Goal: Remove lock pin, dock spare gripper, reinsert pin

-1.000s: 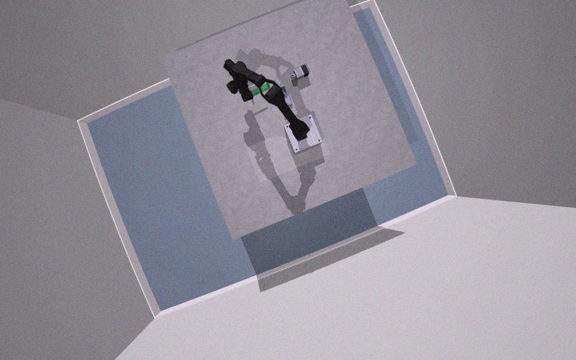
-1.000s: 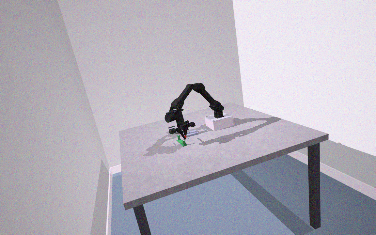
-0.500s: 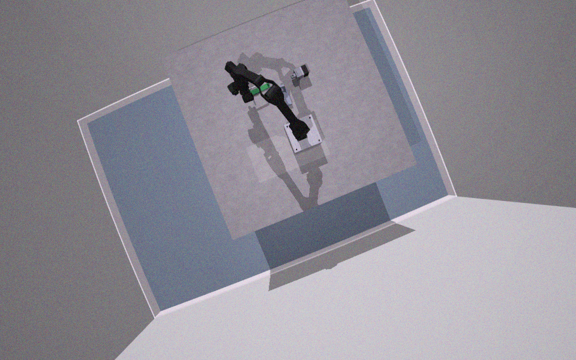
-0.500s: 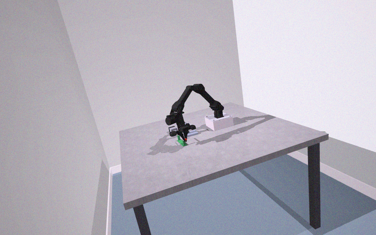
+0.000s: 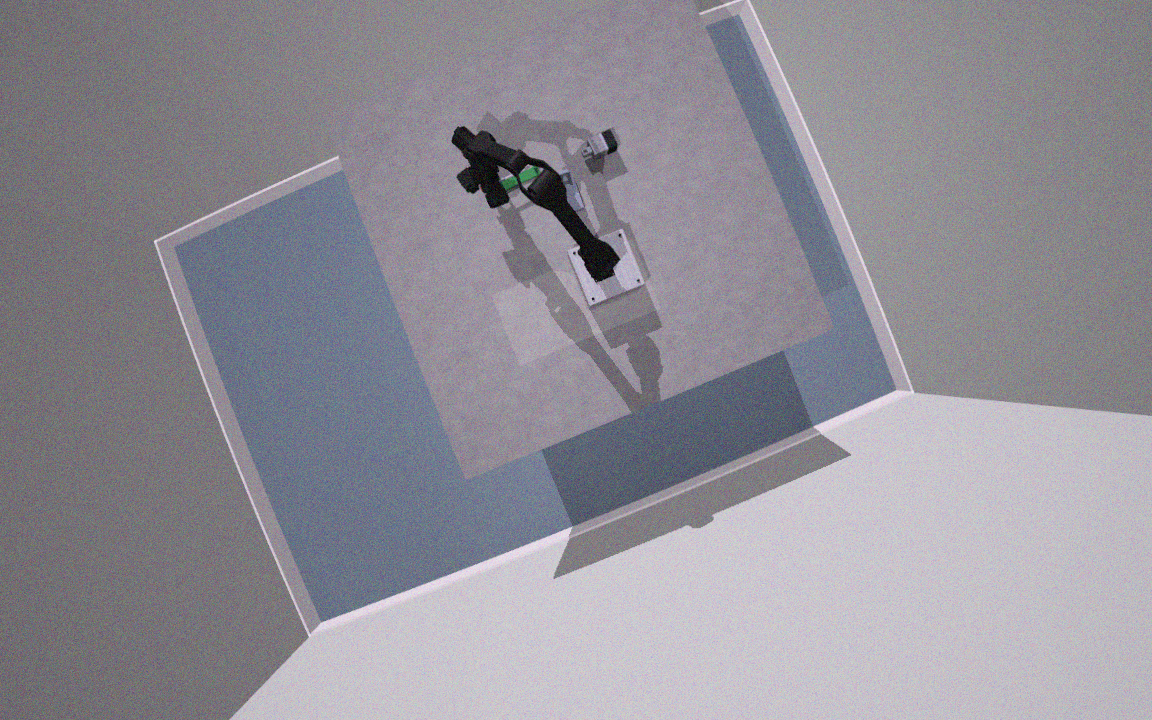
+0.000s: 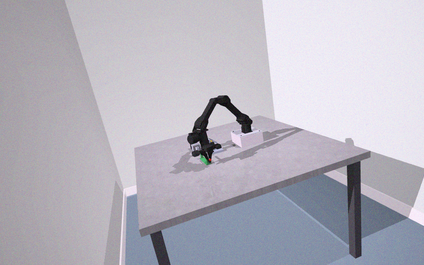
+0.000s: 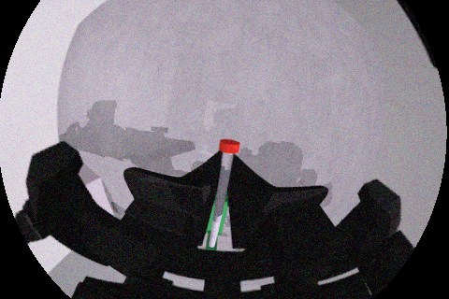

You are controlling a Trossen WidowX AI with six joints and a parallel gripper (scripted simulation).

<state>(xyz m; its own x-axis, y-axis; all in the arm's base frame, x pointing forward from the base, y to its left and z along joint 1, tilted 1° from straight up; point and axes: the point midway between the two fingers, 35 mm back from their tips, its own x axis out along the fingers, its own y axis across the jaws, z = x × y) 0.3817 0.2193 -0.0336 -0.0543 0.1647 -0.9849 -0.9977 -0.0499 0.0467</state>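
The green cradle lies 100 mm to the right of my gripper tip and 10 mm ahead of it. Also, from my gripper tip: grey mount 220 mm to the right, 90 mm behind, 30 mm above; then spare gripper 380 mm to the right.
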